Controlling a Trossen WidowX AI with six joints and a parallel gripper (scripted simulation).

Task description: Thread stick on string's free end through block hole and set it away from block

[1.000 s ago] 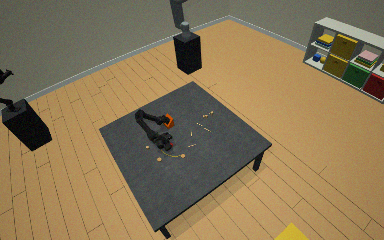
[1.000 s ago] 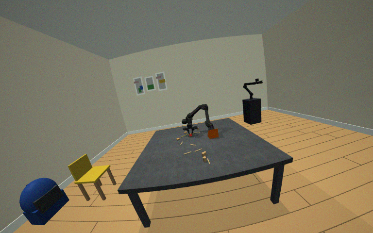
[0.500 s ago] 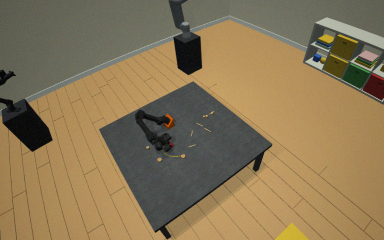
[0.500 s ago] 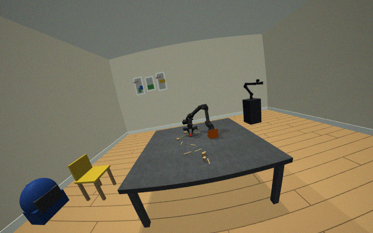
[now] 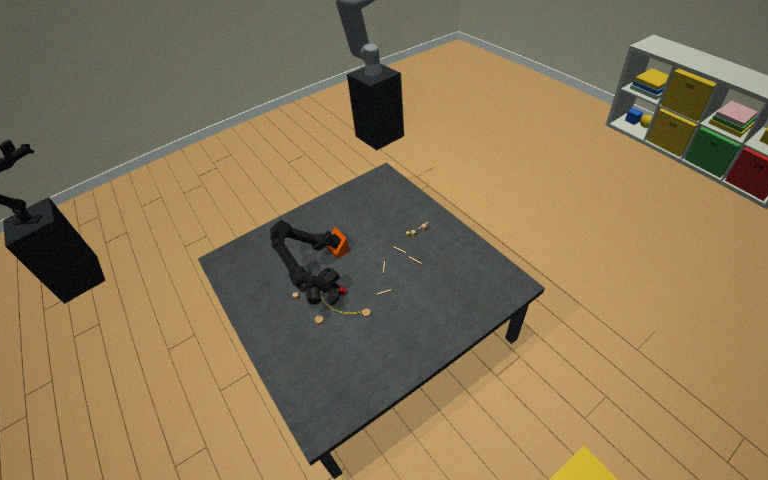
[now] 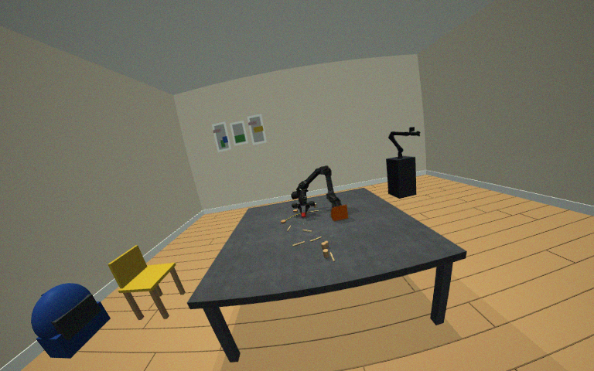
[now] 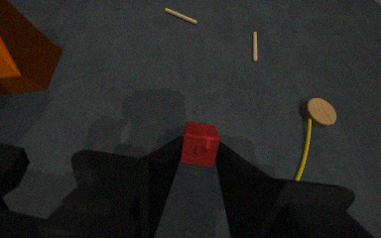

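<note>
Right now the red block is right at my gripper tip. From my gripper tip the other things lie so: round wooden button: 170 mm ahead, 20 mm to the left, 20 mm below; thin wooden stick: 90 mm behind, 80 mm to the right, 20 mm below.
</note>
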